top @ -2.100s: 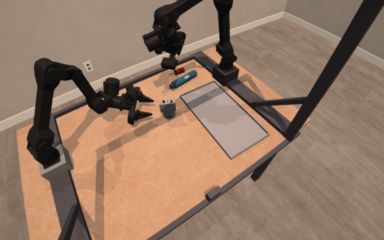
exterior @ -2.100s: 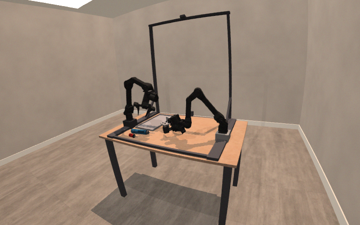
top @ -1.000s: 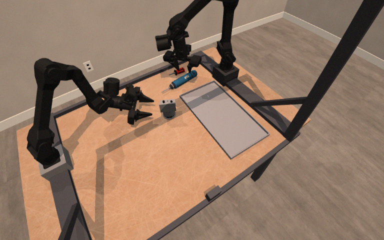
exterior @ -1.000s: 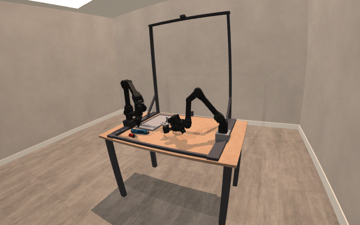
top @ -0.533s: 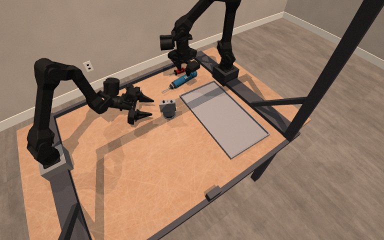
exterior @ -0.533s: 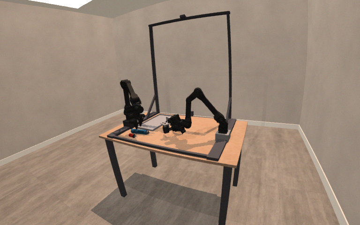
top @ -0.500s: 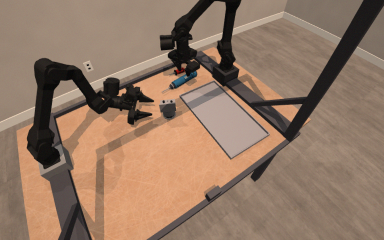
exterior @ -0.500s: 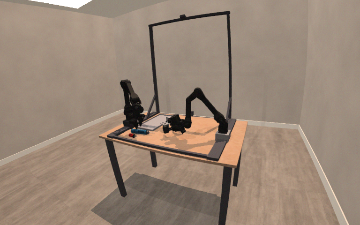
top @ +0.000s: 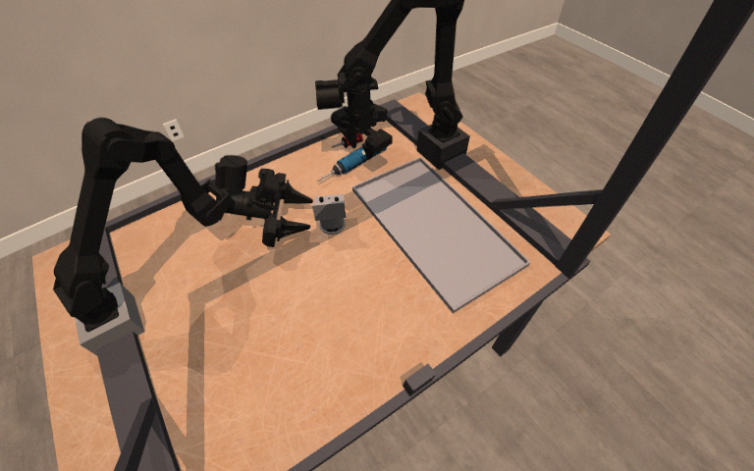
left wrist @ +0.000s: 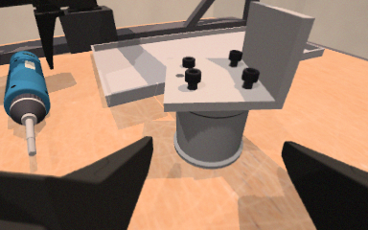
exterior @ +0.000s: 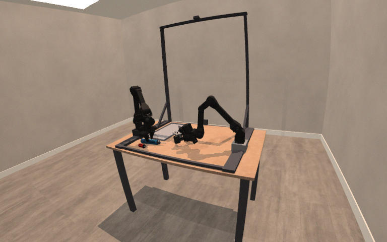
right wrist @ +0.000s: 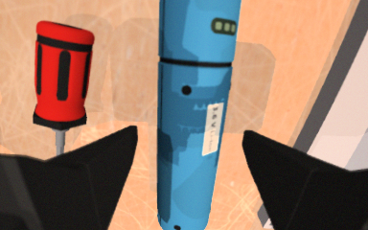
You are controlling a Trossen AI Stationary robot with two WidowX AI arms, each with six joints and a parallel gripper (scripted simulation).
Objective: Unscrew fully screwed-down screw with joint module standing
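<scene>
The grey L-shaped bracket lies 4 cm behind my left hand, 6 cm to the right of it and 2 cm above it. From my left hand the other things lie so: red screwdriver (19 cm ahead, 26 cm to the right, 4 cm below); screwdriver bit (9 cm ahead, 12 cm to the right, 3 cm below); screw (4 cm behind, 9 cm to the right, 1 cm above).
</scene>
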